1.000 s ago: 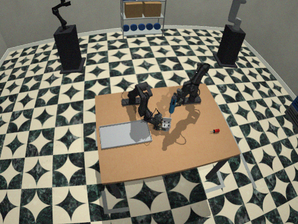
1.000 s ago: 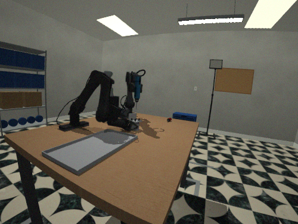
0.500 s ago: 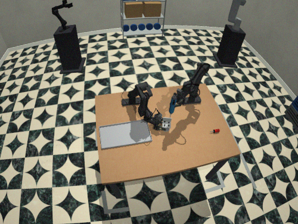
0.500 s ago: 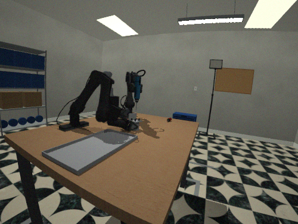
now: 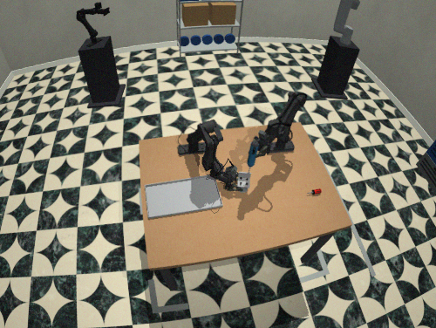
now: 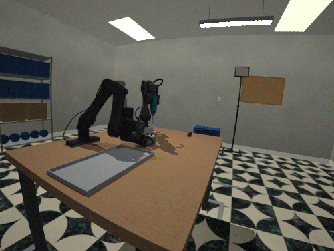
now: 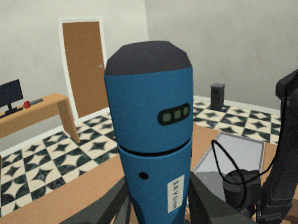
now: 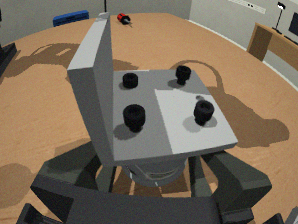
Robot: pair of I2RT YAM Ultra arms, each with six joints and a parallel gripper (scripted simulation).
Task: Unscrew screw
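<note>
Now: the screw 10 mm behind my right hand, 20 mm to the left of it and 40 mm above it. The rest, counted from my right hand: red-handled screwdriver: 60 mm ahead, 450 mm to the left, 10 mm below; grey l-shaped bracket: 50 mm above; grey tray: 40 mm ahead, 350 mm to the right, 20 mm below.
</note>
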